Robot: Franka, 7 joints.
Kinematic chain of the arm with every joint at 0, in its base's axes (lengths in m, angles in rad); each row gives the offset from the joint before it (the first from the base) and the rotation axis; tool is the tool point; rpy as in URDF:
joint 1: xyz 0 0 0.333 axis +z
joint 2: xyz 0 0 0 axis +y
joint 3: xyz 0 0 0.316 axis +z
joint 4: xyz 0.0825 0 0 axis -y
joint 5: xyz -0.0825 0 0.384 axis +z
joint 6: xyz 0 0 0 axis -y
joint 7: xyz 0.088 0 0 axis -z
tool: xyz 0 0 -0.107 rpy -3.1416 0 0
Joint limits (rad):
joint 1: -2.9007..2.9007
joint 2: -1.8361..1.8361
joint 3: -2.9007..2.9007
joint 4: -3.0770..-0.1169
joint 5: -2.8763..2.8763
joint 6: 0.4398..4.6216
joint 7: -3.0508..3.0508
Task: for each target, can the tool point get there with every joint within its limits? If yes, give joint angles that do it. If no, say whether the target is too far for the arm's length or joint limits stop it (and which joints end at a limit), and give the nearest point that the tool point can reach.
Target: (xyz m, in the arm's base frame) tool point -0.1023 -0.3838 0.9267
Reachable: yes | joints -2.3750 -0.4456 0.2601 -1.6023 -1.4432 2.8561 0.1265
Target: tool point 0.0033 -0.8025 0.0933
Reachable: yes | joints -1.4925 1.4567 -0.0378 -0.6194 2.0222 2.8401 0.9423
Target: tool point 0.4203 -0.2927 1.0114
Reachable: yes | joints 2.3525 -0.5163 -2.2770 -0.3923 0.2733 2.9785 -0.9494
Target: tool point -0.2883 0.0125 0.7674
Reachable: yes | joints -1.7258 -1.3443 -0.4037 -2.2999 1.4129 3.2167 2.2469
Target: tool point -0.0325 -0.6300 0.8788
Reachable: yes | joints -1.2066 0.5372 -0.7617 -0.8514 0.3705 3.2241 -0.1962
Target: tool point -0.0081 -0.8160 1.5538
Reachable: no: too far | nearest point -0.0047 -0.4767 1.0462 | short by 0.611 m
